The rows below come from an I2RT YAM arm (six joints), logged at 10 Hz.
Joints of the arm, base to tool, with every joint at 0 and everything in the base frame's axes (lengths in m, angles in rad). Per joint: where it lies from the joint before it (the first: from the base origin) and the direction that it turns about. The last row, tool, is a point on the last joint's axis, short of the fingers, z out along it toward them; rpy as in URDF.
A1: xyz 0 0 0.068 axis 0 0 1
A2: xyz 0.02 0.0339 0.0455 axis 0 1 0
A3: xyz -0.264 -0.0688 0 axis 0 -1 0
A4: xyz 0.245 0.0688 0.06 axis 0 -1 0
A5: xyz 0.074 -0.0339 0.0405 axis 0 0 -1
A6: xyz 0.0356 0 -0.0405 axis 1 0 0
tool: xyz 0 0 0 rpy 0 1.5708 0
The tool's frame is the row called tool.
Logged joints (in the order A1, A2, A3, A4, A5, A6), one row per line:
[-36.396, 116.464, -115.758, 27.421, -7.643, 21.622]
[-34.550, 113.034, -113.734, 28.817, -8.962, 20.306]
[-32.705, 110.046, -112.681, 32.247, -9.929, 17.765]
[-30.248, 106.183, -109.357, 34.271, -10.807, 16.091]
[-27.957, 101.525, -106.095, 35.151, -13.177, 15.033]
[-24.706, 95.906, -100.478, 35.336, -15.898, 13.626]
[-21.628, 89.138, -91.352, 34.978, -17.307, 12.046]
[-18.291, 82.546, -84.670, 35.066, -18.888, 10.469]
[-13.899, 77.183, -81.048, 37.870, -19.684, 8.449]
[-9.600, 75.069, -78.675, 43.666, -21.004, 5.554]
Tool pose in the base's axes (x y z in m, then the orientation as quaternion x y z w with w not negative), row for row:
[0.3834, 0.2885, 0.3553, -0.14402, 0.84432, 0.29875, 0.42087]
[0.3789, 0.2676, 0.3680, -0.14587, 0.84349, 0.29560, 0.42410]
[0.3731, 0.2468, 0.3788, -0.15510, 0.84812, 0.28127, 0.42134]
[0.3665, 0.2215, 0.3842, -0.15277, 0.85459, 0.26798, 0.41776]
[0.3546, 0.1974, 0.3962, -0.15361, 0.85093, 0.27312, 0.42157]
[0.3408, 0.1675, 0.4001, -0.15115, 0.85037, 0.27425, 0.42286]
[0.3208, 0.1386, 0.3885, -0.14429, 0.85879, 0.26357, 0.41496]
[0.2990, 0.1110, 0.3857, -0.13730, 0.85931, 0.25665, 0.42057]
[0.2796, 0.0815, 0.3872, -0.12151, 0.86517, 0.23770, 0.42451]
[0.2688, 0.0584, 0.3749, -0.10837, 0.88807, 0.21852, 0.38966]
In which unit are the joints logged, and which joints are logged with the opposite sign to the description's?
The joints are logged in degrees. Opposite sign: A1, A3, A4.
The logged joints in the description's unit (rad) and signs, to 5 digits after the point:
[0.63523, 2.03268, 2.02036, -0.47859, -0.13340, 0.37738]
[0.60301, 1.97282, 1.98503, -0.50295, -0.15642, 0.35441]
[0.57081, 1.92067, 1.96665, -0.56282, -0.17329, 0.31006]
[0.52793, 1.85324, 1.90864, -0.59814, -0.18862, 0.28084]
[0.48794, 1.77195, 1.85171, -0.61350, -0.22998, 0.26238]
[0.43120, 1.67388, 1.75367, -0.61673, -0.27747, 0.23782]
[0.37748, 1.55575, 1.59439, -0.61048, -0.30206, 0.21024]
[0.31924, 1.44070, 1.47777, -0.61202, -0.32966, 0.18272]
[0.24258, 1.34710, 1.41455, -0.66096, -0.34355, 0.14746]
[0.16755, 1.31020, 1.37314, -0.76212, -0.36659, 0.09694]

